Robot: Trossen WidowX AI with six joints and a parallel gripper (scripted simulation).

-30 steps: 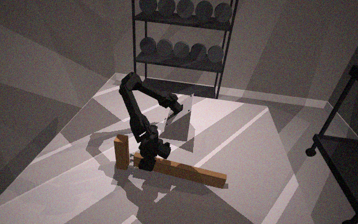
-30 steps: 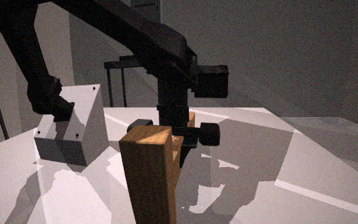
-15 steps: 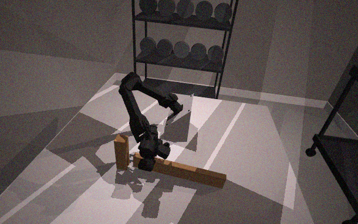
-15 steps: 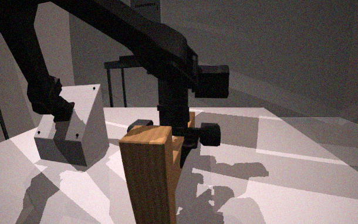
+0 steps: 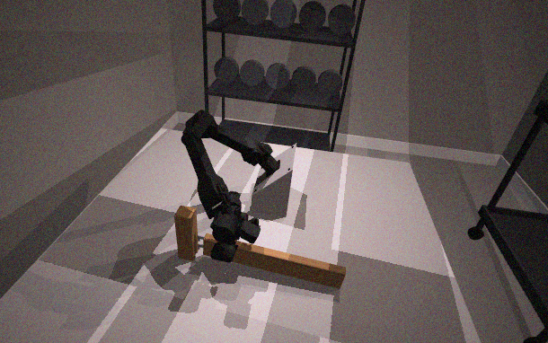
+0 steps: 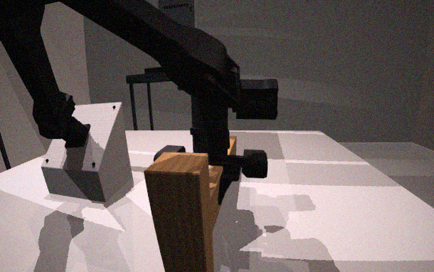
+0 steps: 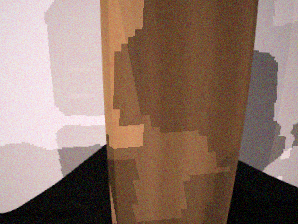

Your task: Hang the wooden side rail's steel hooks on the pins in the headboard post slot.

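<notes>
The headboard post lies 140 mm to the right of my gripper tip, 40 mm above it and 20 mm behind it.
</notes>
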